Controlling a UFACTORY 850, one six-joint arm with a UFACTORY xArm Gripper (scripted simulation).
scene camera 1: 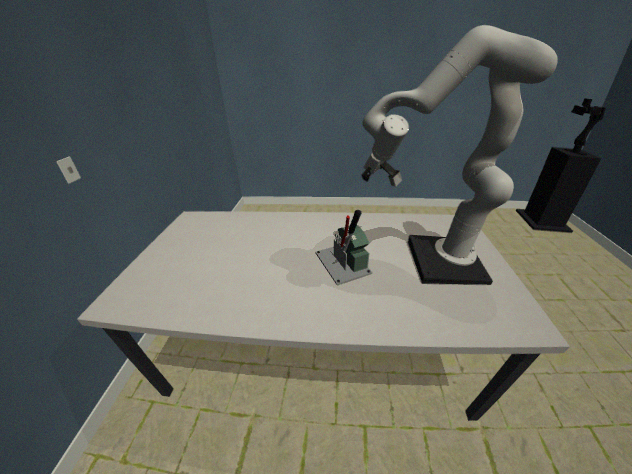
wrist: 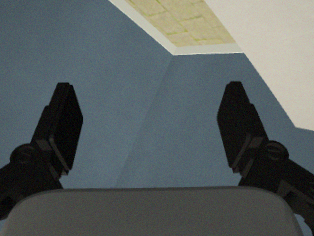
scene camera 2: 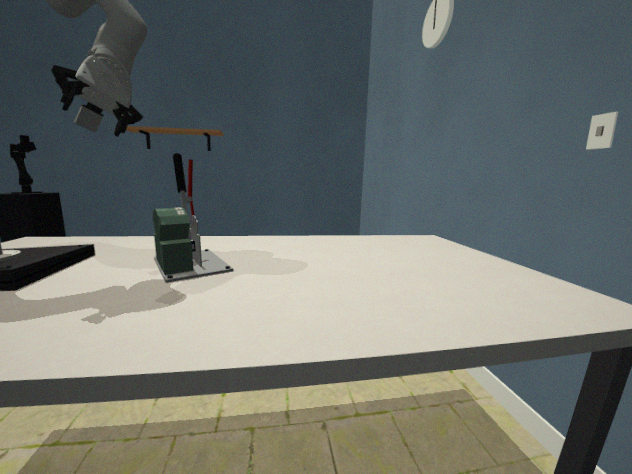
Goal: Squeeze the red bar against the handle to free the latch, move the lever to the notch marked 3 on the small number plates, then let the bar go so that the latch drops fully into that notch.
Note:
I see my gripper (scene camera 2: 94,119).
My gripper also shows in the wrist view (wrist: 150,99).

